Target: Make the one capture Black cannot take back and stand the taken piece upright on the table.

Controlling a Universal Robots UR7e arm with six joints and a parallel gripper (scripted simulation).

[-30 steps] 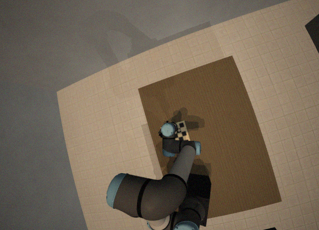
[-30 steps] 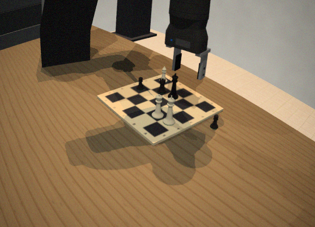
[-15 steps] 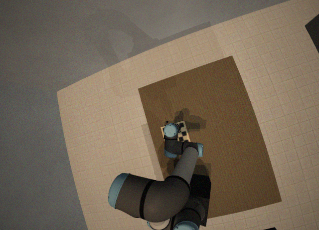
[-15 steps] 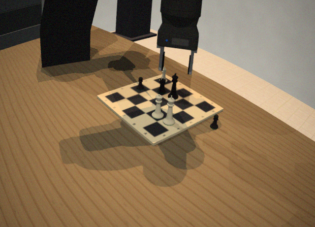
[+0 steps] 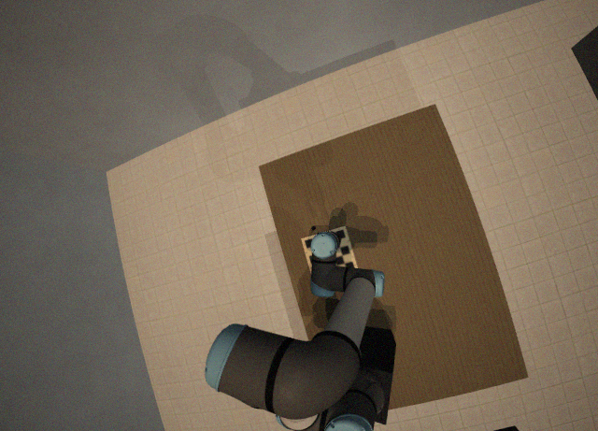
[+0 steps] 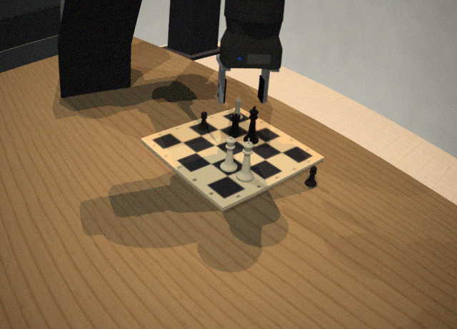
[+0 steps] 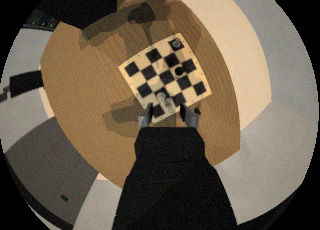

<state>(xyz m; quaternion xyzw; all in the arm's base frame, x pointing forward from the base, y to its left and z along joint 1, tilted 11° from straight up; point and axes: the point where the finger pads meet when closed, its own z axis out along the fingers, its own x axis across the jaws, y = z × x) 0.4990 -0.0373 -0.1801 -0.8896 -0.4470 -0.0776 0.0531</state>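
Right now the white queen is 10 mm behind my hand, 10 mm to the right of it and 100 mm below it. The rest, counted from my hand: white king (20 mm ahead, 10 mm to the right, 100 mm below); chessboard (40 mm behind, 40 mm to the left, 130 mm below); tall black piece (40 mm behind, 80 mm to the left, 100 mm below).
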